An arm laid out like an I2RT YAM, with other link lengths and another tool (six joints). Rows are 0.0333 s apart.
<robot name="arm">
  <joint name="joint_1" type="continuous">
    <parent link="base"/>
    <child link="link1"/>
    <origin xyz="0 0 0.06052" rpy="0 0 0"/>
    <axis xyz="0 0 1"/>
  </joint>
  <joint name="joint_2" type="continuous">
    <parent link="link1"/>
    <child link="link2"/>
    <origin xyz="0.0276 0.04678 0.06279" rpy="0 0 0"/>
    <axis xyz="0 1 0"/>
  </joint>
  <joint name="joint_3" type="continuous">
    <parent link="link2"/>
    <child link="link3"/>
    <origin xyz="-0.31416 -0.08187 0" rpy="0 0 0"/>
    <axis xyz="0 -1 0"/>
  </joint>
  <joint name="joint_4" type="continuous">
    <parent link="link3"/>
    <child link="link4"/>
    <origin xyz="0.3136 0.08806 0.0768" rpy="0 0 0"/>
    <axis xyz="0 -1 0"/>
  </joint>
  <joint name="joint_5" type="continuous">
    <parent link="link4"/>
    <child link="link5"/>
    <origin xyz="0.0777 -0.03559 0.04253" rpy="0 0 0"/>
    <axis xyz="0 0 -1"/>
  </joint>
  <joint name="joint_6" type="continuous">
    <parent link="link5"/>
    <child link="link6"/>
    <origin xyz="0.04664 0 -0.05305" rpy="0 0 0"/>
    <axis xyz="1 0 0"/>
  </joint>
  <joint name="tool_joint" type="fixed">
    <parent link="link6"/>
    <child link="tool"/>
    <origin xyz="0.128 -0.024 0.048" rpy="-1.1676 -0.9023 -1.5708"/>
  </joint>
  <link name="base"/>
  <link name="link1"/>
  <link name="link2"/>
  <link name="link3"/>
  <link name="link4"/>
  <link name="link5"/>
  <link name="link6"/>
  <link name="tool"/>
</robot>
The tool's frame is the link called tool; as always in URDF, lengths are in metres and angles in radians. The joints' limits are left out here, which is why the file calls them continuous.
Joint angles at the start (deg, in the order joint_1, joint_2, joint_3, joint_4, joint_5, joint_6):
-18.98, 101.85, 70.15, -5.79, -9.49, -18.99
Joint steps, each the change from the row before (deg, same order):
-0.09, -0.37, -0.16, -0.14, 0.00, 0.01
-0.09, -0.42, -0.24, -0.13, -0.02, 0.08
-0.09, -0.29, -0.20, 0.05, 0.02, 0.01
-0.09, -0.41, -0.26, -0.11, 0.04, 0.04
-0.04, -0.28, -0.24, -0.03, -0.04, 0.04
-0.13, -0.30, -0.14, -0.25, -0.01, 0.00
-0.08, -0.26, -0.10, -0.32, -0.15, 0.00
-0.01, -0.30, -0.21, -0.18, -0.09, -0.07
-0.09, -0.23, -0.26, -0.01, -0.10, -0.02
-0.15, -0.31, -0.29, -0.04, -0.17, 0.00
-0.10, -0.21, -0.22, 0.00, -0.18, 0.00
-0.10, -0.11, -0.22, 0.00, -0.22, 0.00
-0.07, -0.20, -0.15, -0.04, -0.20, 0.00
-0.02, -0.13, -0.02, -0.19, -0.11, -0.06
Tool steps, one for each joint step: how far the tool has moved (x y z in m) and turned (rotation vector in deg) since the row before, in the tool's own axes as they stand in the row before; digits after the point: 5 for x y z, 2 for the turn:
0.00074, -0.00057, -0.00232, -0.04, 0.11, 0.01
0.00037, -0.00054, -0.00251, -0.03, 0.12, 0.09
0.00065, -0.00017, -0.00188, -0.04, 0.17, -0.03
0.00024, -0.00030, -0.00249, -0.09, 0.11, 0.05
-0.00037, -0.00036, -0.00145, 0.01, 0.03, 0.05
0.00013, 0.00029, -0.00212, -0.11, 0.00, 0.10
-0.00040, -0.00031, -0.00152, 0.03, -0.13, 0.14
-0.00081, -0.00083, -0.00132, 0.05, -0.12, 0.00
-0.00069, 0.00024, -0.00130, 0.02, -0.02, 0.05
-0.00043, 0.00027, -0.00192, 0.05, 0.02, 0.09
-0.00047, 0.00006, -0.00119, 0.10, -0.01, 0.07
-0.00112, 0.00057, -0.00060, 0.10, -0.10, 0.13
-0.00021, -0.00043, -0.00103, 0.14, -0.01, 0.05
-0.00021, -0.00056, -0.00061, 0.06, -0.11, 0.01

